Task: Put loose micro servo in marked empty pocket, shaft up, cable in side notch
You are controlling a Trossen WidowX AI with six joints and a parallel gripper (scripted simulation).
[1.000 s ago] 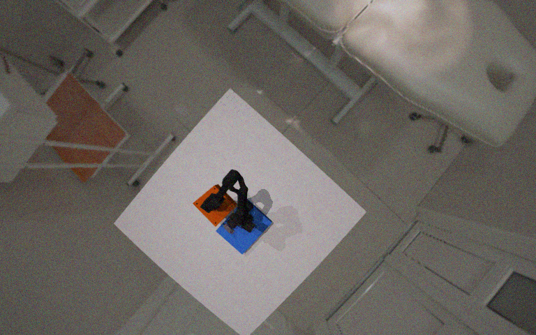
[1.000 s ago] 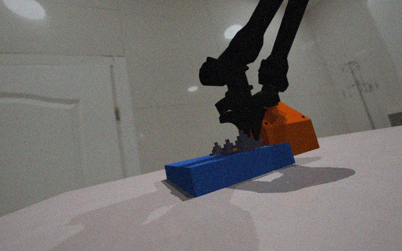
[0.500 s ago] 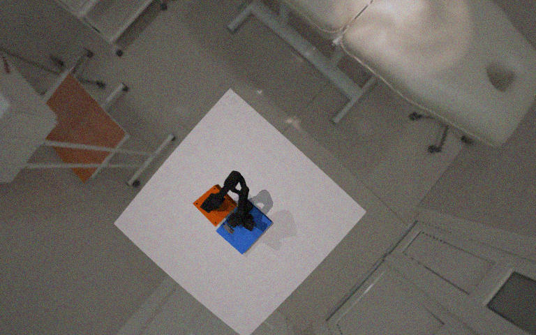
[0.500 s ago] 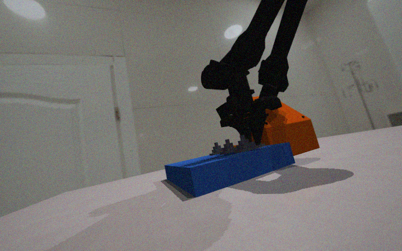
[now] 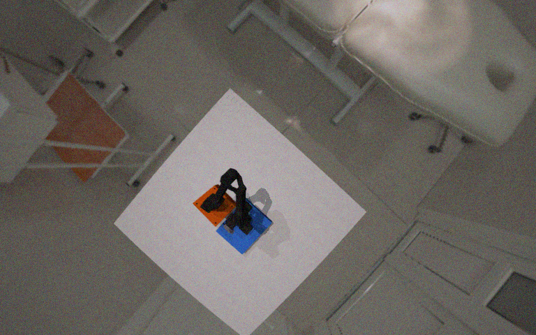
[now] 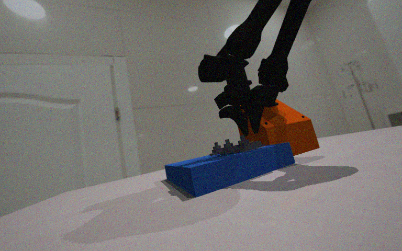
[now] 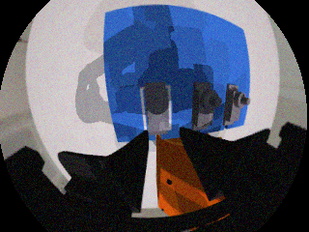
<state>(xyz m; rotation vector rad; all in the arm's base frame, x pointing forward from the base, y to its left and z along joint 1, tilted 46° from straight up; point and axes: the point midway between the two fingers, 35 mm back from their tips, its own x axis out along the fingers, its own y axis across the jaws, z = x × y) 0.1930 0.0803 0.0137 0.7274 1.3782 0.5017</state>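
My gripper tip is now 120 mm short of the blue deck, 80 mm to the left of it and 60 mm above it.
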